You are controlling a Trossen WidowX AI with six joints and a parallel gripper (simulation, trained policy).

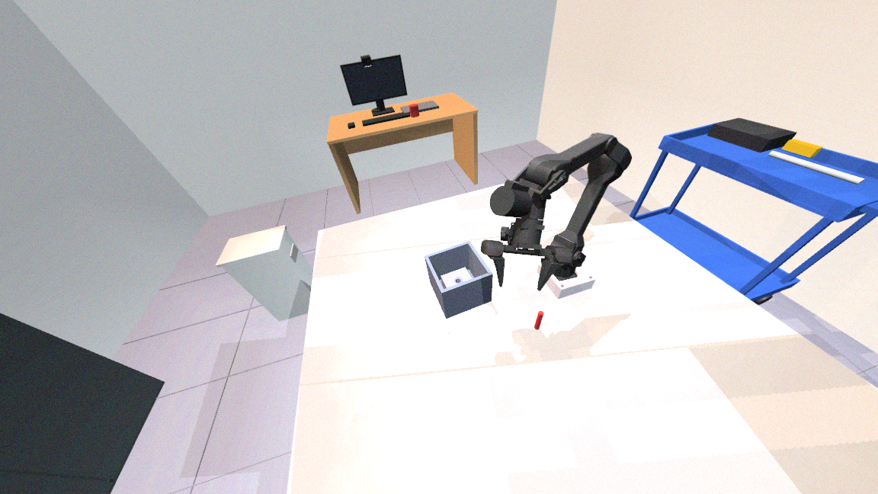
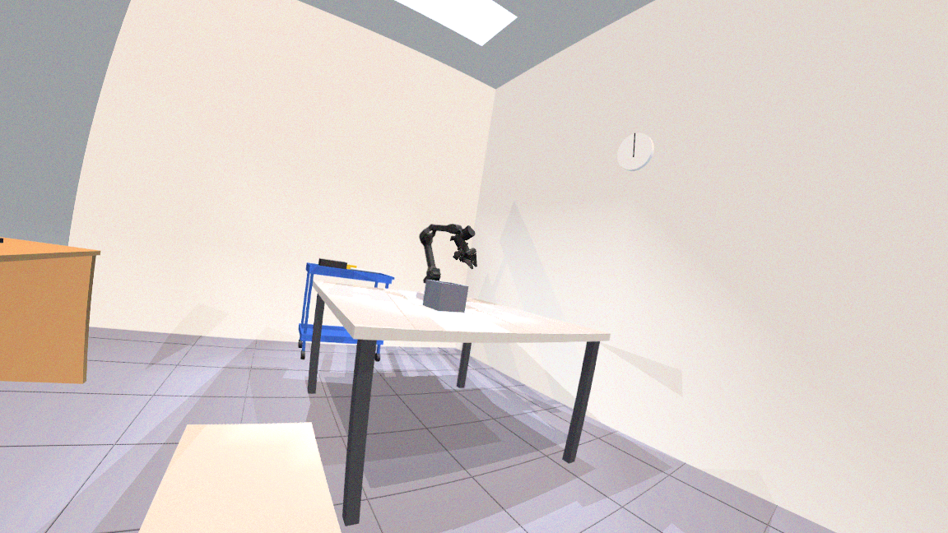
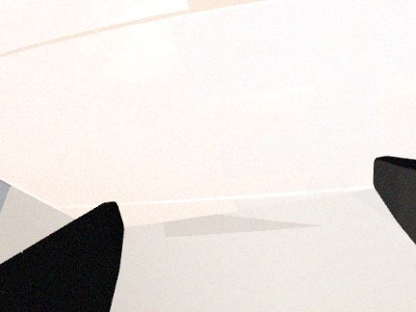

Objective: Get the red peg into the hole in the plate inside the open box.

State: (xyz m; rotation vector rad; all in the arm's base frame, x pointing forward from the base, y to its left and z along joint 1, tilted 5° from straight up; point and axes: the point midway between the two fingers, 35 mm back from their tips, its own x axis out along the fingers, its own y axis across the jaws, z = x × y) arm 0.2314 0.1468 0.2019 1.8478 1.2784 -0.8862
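Right now my gripper tip is 200 mm above the red peg, 80 mm past it and 10 mm to the left of it. The rest, counted from my gripper tip: plate: 200 mm to the right, 190 mm below, 100 mm ahead.
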